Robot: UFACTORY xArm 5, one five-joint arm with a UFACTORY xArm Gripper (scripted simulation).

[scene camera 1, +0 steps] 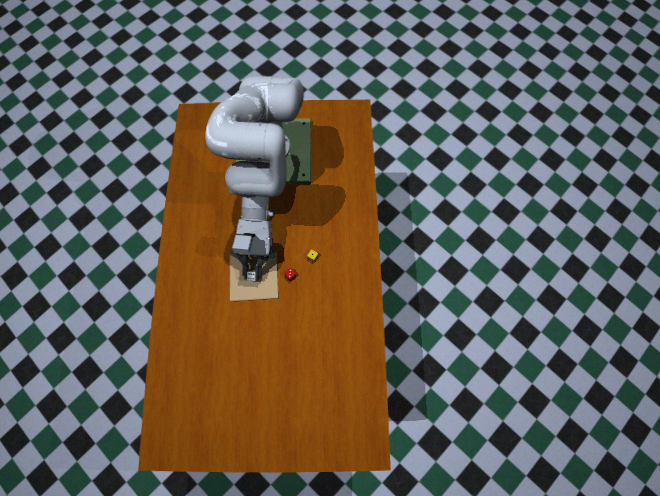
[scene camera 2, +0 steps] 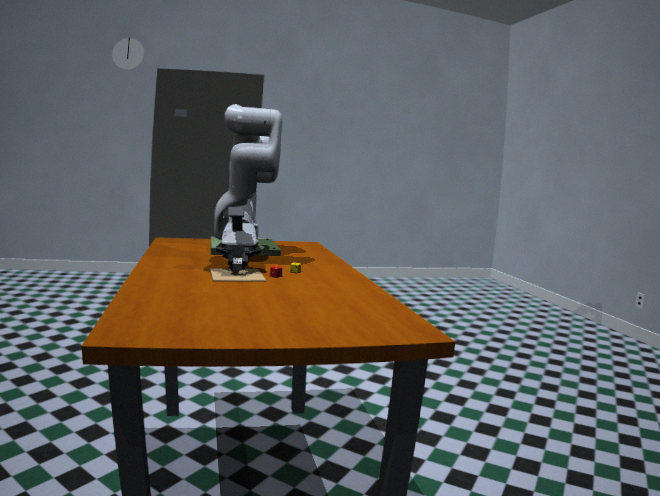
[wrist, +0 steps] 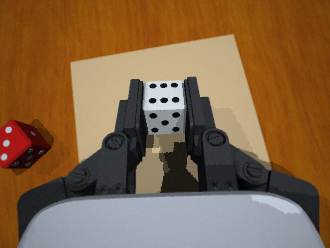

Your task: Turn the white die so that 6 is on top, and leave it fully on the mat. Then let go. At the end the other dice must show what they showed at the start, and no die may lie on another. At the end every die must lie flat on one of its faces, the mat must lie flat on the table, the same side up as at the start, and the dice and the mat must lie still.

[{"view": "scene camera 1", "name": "my gripper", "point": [251, 279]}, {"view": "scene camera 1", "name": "tan mat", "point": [266, 287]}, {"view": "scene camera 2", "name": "my gripper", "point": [237, 265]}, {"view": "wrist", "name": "my gripper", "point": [164, 95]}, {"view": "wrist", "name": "white die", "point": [164, 107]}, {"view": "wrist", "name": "tan mat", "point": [98, 84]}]
